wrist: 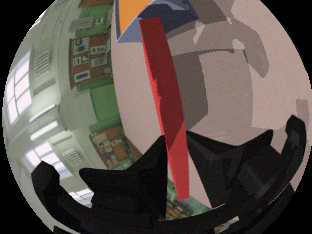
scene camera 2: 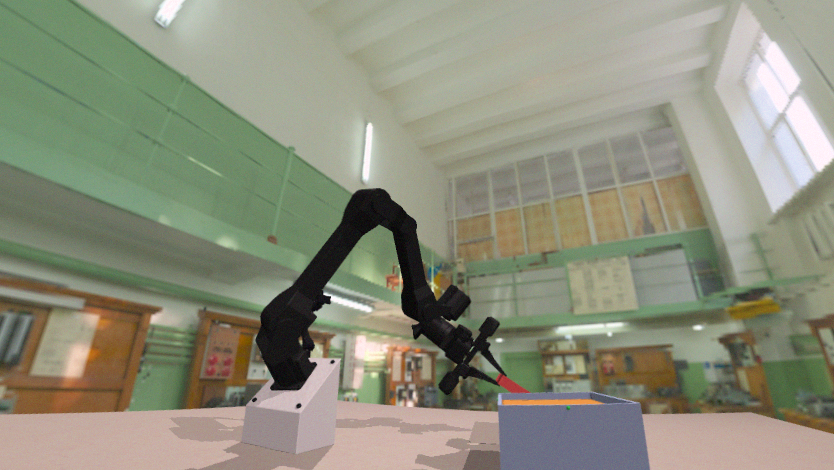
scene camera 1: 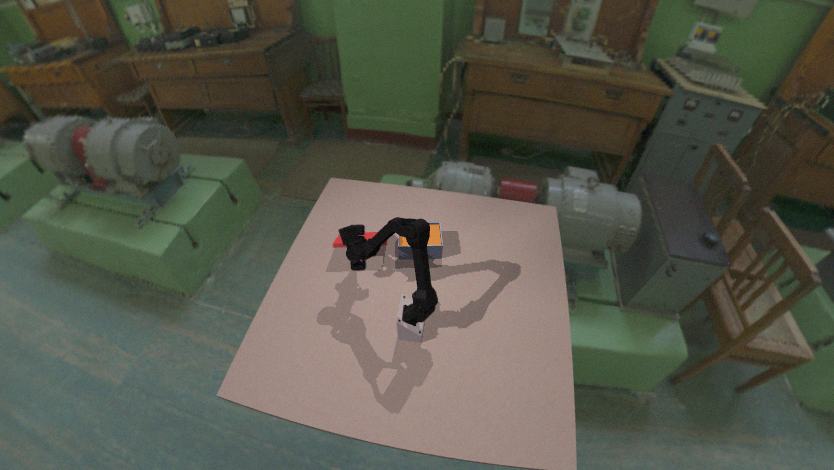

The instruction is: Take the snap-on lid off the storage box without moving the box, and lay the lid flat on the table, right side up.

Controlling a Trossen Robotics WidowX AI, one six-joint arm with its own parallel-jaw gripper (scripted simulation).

Note:
The pictures show: the gripper and a lid.
The gripper shows as well in the wrist view.

